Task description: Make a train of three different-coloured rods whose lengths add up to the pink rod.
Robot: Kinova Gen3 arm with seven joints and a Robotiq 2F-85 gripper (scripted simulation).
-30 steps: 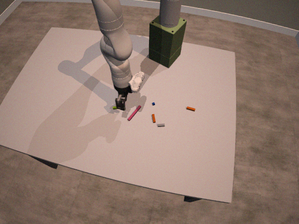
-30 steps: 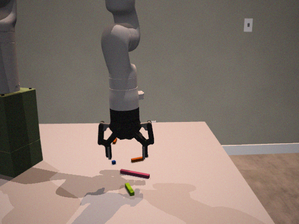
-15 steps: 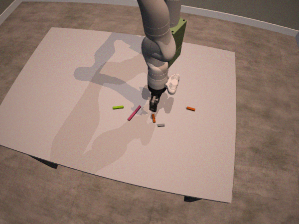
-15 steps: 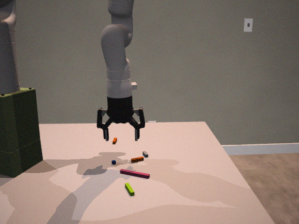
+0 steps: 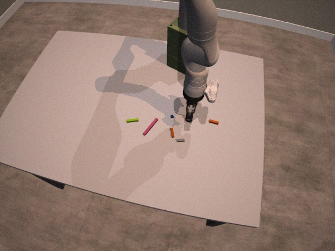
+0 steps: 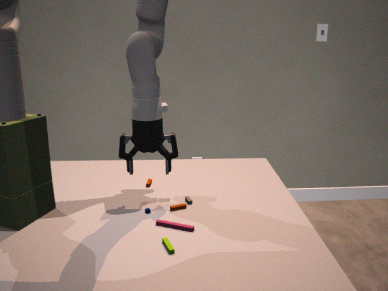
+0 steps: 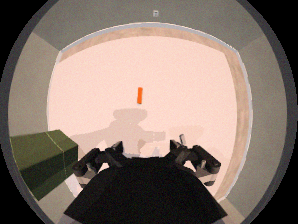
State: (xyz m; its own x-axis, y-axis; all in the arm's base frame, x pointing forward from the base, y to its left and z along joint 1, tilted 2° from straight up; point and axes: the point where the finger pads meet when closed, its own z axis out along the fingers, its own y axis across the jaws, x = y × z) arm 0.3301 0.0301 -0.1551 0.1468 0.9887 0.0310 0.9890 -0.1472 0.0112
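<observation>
The blue rod is 7 cm to the right of my hand, 7 cm below it and 1 cm behind it. From my hand the other things lie so: grey rod (10 cm ahead, 7 cm below, 3 cm to the right); then pink rod (16 cm to the right, 7 cm below, 4 cm ahead); then lime rod (24 cm to the right, 7 cm below, 2 cm ahead).
</observation>
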